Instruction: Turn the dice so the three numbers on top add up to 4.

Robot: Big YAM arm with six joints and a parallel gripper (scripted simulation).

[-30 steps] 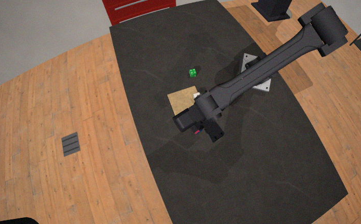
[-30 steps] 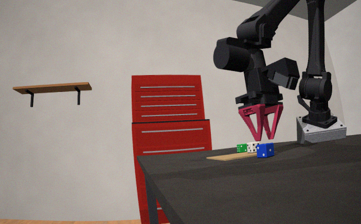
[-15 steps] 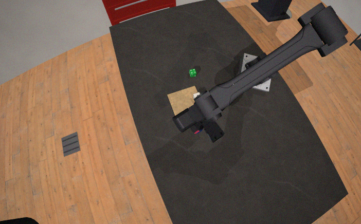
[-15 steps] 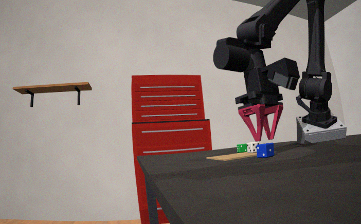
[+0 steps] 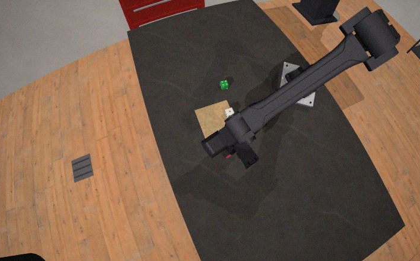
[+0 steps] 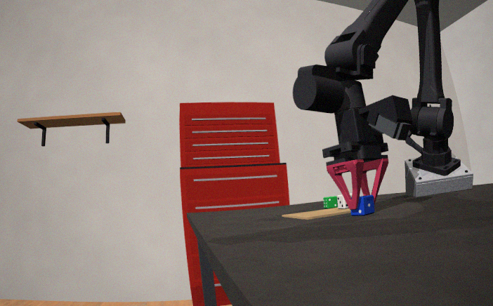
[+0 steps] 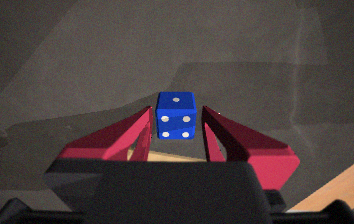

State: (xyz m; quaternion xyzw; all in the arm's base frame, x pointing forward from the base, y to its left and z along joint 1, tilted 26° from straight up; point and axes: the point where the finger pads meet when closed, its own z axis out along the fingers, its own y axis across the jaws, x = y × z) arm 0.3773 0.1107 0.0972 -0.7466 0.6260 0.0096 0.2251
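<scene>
The blue die is right at my hand. Also, from my hand: white die 6 cm behind, 14 cm to the right; then green die 9 cm behind, 27 cm to the right; then tan mat 14 cm to the right, 2 cm below.
</scene>
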